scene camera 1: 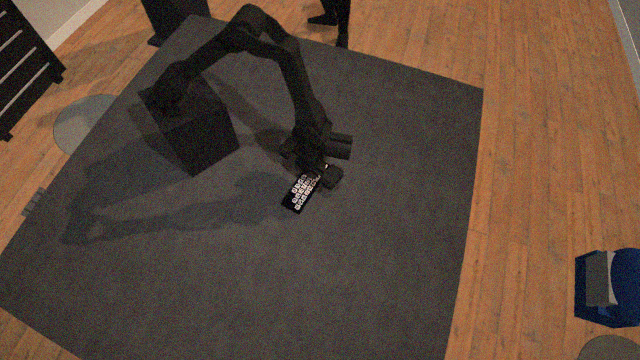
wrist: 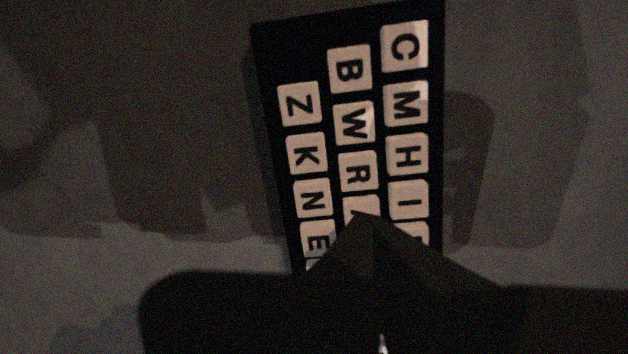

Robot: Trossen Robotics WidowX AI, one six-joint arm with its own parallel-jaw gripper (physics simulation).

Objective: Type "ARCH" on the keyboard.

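Places are measured from the arm's base along level axes (x ahead, y up, z right), in metres.
Pixels of known places: gripper, between the fingertips: [scene camera 1: 310, 176] [wrist: 364, 226]; arm's base, origin of its link: [scene camera 1: 174, 111].
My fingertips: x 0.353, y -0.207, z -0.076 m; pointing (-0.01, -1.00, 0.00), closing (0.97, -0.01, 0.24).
Observation:
Ahead of a thing's pixels: the offset from my fingertips to its middle. Level surfaces: height alone.
A black keyboard @[dx -0.002, dy -0.013, dz +0.021 m] [scene camera 1: 288, 203] [wrist: 310, 45] with pale letter keys lies on the dark mat. In the wrist view the C key @[dx +0.023, dy -0.008, dz -0.056 m] [wrist: 405, 46], the H key @[dx +0.019, dy -0.008, dz -0.021 m] [wrist: 408, 153] and the R key @[dx +0.001, dy -0.008, dz -0.019 m] [wrist: 358, 171] show in full. The A key @[dx +0.000, dy -0.008, dz -0.001 m] [wrist: 356, 204] is mostly hidden behind the fingertips. My gripper [wrist: 364, 226] is shut, with nothing between its fingers, and its tips are over the A key, just below the R key in the view. Whether the tips touch the key I cannot tell. In the scene view the gripper covers the keyboard's far end.
The dark mat @[dy -0.022 m] [scene camera 1: 300, 290] lies on a wooden floor [scene camera 1: 540, 150]. The arm's black base block [scene camera 1: 205, 135] stands at the mat's left. A black drawer unit [scene camera 1: 25, 65] is at the far left, a blue object [scene camera 1: 627, 285] at the right, and a person's dark legs [scene camera 1: 343, 22] at the top.

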